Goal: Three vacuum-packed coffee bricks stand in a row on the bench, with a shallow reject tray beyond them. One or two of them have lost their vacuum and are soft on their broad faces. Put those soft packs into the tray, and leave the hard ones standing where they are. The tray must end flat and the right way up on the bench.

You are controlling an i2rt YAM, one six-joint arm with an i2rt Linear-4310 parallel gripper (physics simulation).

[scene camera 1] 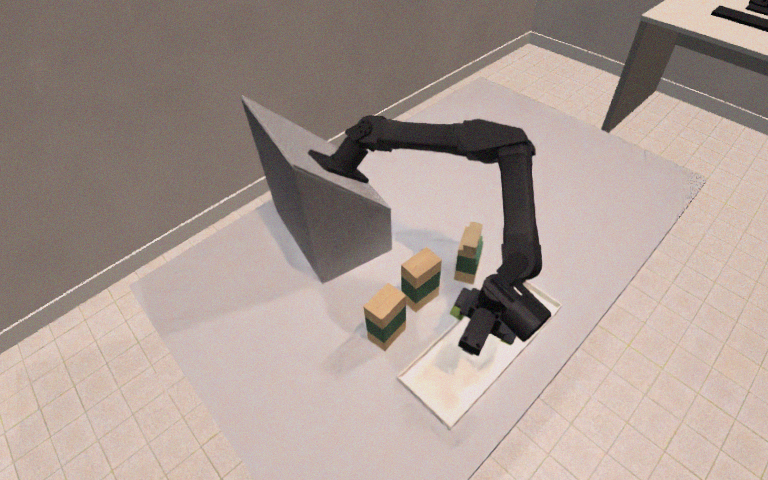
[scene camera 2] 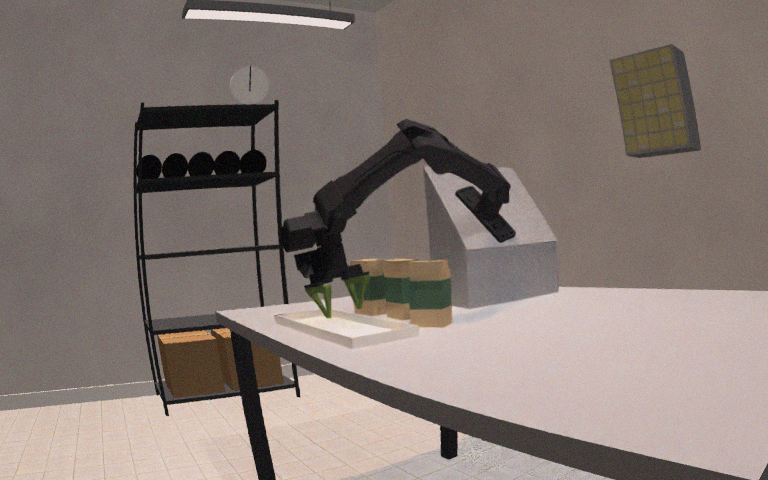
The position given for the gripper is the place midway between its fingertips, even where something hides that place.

In view: the gripper (scene camera 2: 344, 313) and a shallow white tray (scene camera 1: 446, 380).
The gripper also shows in scene camera 1 (scene camera 1: 481, 328).
